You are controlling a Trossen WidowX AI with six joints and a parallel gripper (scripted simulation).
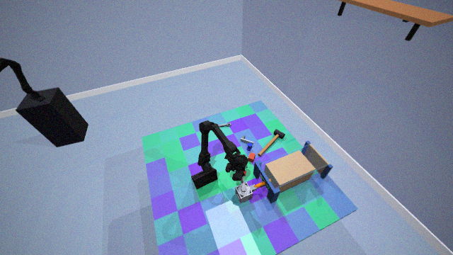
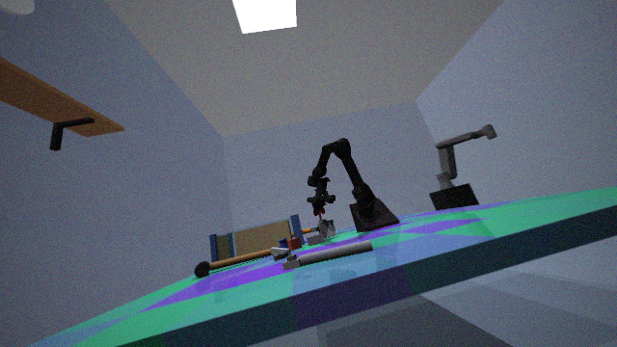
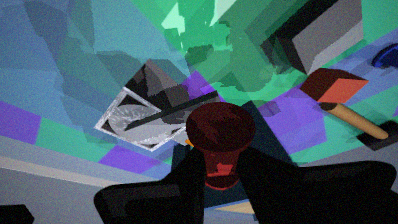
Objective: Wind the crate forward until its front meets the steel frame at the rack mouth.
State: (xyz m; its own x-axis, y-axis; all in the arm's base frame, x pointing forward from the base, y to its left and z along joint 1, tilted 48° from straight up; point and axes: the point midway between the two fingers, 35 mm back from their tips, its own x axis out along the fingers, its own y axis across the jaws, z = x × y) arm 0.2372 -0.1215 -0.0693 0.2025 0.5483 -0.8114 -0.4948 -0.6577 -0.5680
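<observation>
The red-knobbed crank handle lies 2 cm behind my gripper tip, 3 cm to the right of it and 3 cm below it. Also, from my gripper tip: blue steel frame 13 cm ahead, 7 cm to the right, 3 cm below; then dark red knob 1 cm behind, 1 cm to the left; then grey hand winch 5 cm behind, 10 cm to the right, 10 cm below.
</observation>
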